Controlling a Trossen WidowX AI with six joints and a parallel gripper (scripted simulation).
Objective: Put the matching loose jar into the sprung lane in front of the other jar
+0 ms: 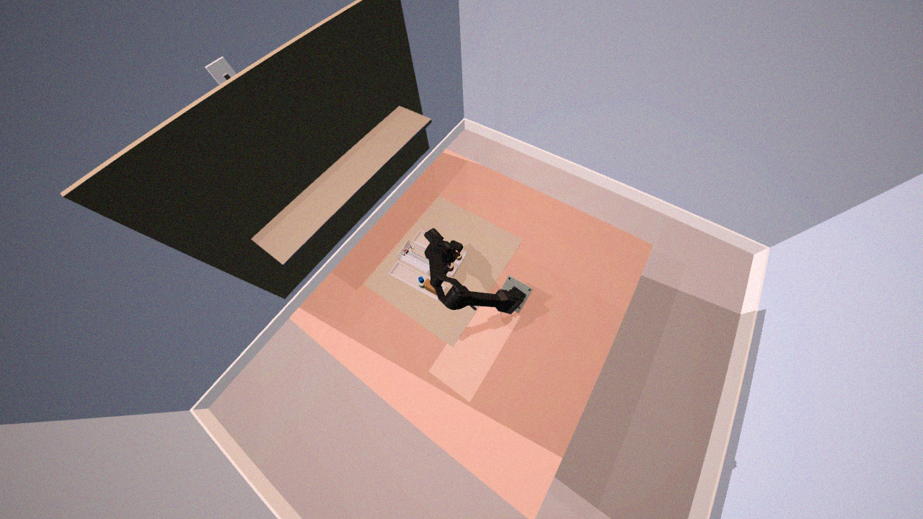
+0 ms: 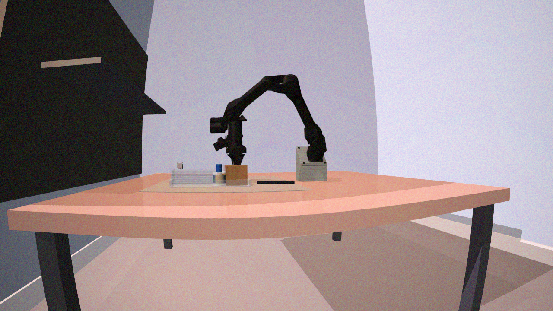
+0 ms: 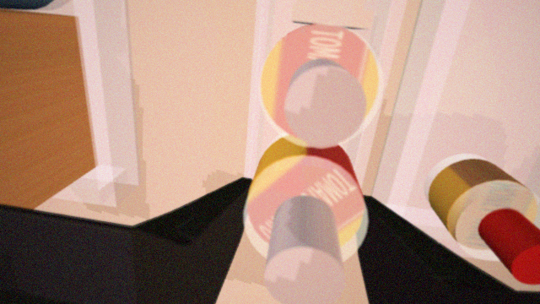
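My gripper tip is 130 mm to the right of the brown box and 10 mm above it. The rest, counted from my gripper tip: black strip (150 mm behind, 80 mm to the left, 40 mm below); shelf (500 mm ahead, 320 mm above, 10 mm to the left).
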